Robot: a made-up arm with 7 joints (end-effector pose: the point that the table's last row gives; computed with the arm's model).
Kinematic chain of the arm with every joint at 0, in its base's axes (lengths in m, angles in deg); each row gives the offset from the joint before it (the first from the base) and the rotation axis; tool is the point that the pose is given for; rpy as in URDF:
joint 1: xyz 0 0 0.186 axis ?
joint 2: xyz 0 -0.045 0.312 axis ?
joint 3: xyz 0 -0.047 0.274 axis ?
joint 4: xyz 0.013 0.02 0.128 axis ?
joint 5: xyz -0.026 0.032 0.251 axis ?
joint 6: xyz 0 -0.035 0.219 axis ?
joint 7: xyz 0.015 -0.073 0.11 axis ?
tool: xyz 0 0 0 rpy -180 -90 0
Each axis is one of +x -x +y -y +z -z.
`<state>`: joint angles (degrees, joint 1 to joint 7).
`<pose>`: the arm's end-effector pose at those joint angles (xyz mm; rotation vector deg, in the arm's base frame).
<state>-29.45 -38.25 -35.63 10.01 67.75 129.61 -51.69</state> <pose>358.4 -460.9 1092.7 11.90 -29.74 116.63</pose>
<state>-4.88 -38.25 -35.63 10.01 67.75 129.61 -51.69</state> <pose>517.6 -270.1 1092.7 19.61 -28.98 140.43</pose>
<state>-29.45 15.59 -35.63 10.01 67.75 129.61 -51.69</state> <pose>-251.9 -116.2 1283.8 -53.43 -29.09 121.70</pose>
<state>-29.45 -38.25 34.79 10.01 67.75 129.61 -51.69</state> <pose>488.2 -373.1 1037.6 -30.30 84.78 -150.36</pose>
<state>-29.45 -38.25 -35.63 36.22 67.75 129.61 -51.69</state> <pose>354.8 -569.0 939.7 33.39 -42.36 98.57</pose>
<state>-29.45 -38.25 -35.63 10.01 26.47 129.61 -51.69</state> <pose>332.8 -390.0 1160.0 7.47 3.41 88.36</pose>
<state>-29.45 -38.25 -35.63 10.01 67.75 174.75 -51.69</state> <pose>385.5 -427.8 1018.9 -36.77 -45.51 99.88</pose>
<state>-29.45 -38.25 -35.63 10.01 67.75 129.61 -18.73</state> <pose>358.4 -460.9 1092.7 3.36 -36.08 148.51</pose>
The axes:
joint 1: +z
joint 2: -y
joint 3: +z
joint 4: +y
joint 5: +z
joint 6: -y
joint 7: +x

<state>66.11 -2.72 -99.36 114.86 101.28 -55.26 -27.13</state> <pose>564.3 -141.5 621.7 -62.24 -20.44 -1.67</pose>
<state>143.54 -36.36 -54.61 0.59 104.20 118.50 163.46</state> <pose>-309.2 482.1 1136.7 -3.85 40.32 164.80</pose>
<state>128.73 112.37 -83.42 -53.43 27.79 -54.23 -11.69</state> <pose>263.4 -721.8 158.6 -65.96 27.46 -59.07</pose>
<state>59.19 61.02 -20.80 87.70 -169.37 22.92 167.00</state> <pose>80.1 -155.2 1244.9 27.15 54.59 -132.88</pose>
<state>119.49 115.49 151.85 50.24 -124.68 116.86 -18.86</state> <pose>348.2 -369.3 -145.3 -115.85 -131.48 4.33</pose>
